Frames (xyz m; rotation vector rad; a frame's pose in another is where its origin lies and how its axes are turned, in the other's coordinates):
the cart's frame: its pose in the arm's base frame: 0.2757 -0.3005 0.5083 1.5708 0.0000 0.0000
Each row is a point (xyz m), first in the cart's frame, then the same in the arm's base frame.
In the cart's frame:
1: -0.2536 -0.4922 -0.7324
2: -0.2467 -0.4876 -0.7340
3: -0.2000 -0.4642 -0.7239
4: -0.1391 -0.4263 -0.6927
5: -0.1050 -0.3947 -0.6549
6: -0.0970 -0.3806 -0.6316
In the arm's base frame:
1: 0.0221 0.4319 0.0161
2: 0.0290 0.4335 0.0207
3: 0.0757 0.4234 0.0441
4: 0.1366 0.3922 0.0820
5: 0.1707 0.3544 0.1136
6: 0.1787 0.3311 0.1277

